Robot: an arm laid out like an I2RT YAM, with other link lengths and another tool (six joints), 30 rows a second.
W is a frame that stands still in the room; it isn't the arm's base.
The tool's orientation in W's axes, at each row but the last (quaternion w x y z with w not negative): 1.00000 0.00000 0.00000 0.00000; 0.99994 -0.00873 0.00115 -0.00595; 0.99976 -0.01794 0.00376 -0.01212; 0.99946 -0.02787 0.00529 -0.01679; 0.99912 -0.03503 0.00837 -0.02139
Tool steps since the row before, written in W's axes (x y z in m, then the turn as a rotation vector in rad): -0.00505 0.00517 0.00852 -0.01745 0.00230 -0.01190; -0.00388 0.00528 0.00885 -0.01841 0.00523 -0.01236; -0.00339 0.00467 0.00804 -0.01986 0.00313 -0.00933; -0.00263 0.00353 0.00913 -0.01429 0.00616 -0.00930; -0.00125 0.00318 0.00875 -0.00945 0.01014 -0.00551
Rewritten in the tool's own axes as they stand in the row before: -0.00505 0.00517 0.00852 -0.01745 0.00230 -0.01190; -0.00396 0.00508 0.00893 -0.01844 0.00523 -0.01231; -0.00356 0.00429 0.00817 -0.01986 0.00298 -0.00937; -0.00284 0.00292 0.00928 -0.01440 0.00619 -0.00911; -0.00152 0.00250 0.00893 -0.00980 0.01010 -0.00496
